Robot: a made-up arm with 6 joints. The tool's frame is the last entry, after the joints. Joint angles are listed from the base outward. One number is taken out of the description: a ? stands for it. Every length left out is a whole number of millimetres.
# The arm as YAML. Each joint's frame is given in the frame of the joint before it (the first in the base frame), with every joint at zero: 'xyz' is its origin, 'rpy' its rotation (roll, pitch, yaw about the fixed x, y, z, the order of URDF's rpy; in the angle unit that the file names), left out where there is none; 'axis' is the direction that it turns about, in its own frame. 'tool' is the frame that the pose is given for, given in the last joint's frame.
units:
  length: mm
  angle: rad
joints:
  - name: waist
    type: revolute
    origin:
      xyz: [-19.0, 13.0, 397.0]
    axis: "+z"
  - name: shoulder
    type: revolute
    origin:
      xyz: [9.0, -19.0, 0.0]
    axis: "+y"
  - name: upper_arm
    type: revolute
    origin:
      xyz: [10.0, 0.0, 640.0]
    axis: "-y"
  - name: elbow
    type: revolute
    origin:
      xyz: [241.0, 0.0, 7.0]
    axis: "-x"
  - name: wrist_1
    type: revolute
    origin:
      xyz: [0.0, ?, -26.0]
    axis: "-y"
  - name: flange
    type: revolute
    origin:
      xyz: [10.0, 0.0, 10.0]
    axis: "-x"
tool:
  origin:
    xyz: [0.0, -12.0, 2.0]
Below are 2 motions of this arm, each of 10 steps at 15 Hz.
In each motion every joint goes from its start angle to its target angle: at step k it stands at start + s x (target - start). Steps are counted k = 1, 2, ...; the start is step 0. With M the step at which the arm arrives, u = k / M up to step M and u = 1 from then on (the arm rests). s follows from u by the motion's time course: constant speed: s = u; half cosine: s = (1 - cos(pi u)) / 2; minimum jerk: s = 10 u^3 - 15 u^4 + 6 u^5.
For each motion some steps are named. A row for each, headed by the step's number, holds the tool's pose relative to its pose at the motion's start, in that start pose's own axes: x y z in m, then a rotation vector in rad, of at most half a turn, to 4 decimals.
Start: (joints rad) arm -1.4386 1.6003 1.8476 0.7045 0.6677 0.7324
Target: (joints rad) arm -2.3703 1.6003 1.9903 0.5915 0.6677 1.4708
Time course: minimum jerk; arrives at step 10
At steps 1, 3, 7, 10:
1: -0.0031 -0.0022 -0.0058 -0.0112 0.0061 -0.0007
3: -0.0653 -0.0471 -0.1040 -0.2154 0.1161 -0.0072
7: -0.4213 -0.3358 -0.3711 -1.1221 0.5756 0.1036
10: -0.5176 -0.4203 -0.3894 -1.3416 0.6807 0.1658

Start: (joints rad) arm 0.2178 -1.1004 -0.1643 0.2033 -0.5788 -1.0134
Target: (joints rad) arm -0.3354 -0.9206 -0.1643 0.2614 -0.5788 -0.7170
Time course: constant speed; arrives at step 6
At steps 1, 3, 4, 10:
1: 0.0070 0.0317 -0.0209 -0.0925 -0.0494 -0.0814
3: 0.0304 0.0878 -0.0615 -0.2692 -0.1362 -0.2547
4: 0.0463 0.1119 -0.0806 -0.3529 -0.1734 -0.3464
10: 0.0846 0.1518 -0.1147 -0.5093 -0.2354 -0.5393

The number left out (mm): -67.0
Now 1 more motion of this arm.
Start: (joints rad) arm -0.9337 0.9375 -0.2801 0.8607 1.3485 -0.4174
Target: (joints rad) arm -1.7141 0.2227 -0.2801 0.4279 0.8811 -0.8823
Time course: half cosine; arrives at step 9
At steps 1, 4, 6, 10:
1: -0.0162 -0.0039 0.0145 0.0008 -0.0104 -0.0382
4: -0.2324 0.0069 0.1770 0.0306 -0.1888 -0.5096
6: -0.4037 0.1046 0.2811 0.0668 -0.4224 -0.8799
10: -0.4949 0.2182 0.3325 0.0834 -0.6411 -1.1092

